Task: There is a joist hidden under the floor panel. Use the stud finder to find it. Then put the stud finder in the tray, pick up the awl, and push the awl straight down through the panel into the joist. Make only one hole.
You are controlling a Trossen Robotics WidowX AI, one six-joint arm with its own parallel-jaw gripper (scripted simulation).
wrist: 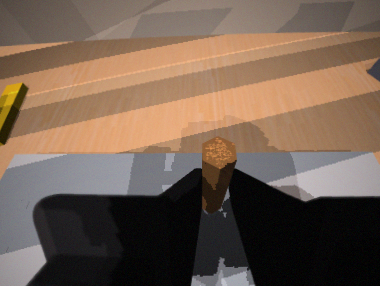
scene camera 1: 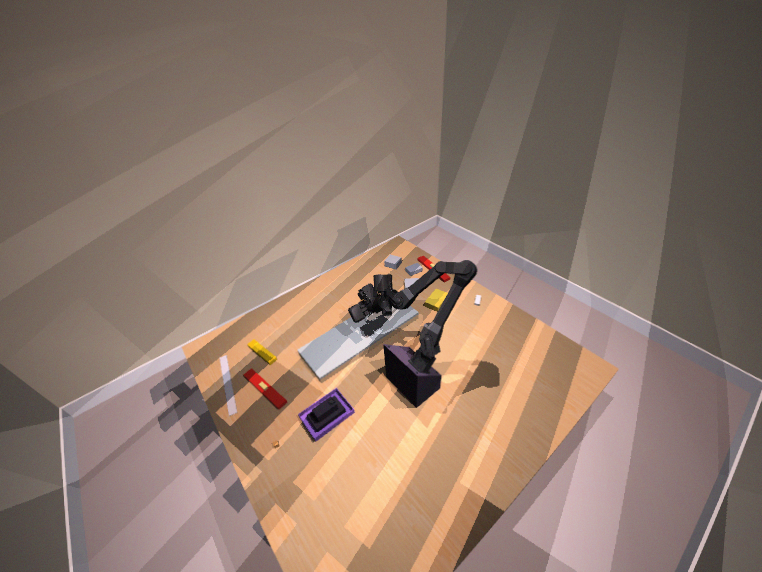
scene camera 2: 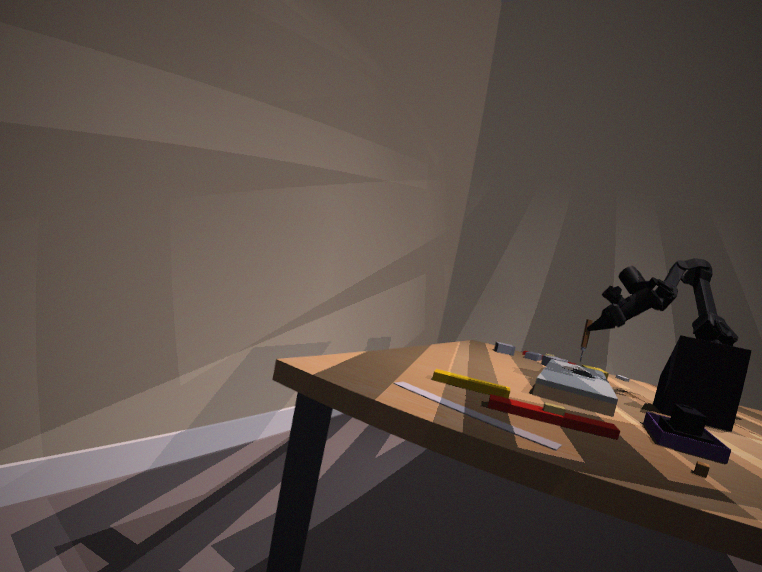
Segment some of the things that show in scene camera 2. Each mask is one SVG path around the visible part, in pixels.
My gripper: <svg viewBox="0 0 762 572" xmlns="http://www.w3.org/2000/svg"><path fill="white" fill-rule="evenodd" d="M637 300L632 295L624 299L621 295L622 289L619 286L608 287L602 295L612 304L602 310L601 317L587 328L588 331L614 329L616 326L621 327L625 325L627 320L641 313L641 308L636 302Z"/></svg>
A stud finder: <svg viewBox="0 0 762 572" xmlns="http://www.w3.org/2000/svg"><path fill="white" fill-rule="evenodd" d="M660 416L658 425L662 428L663 432L714 444L713 439L711 440L703 432L707 417L696 409L684 404L674 404L670 419Z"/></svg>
A yellow bar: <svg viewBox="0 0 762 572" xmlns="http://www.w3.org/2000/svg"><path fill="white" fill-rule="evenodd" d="M433 373L432 380L509 399L510 387L480 381L436 369Z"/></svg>
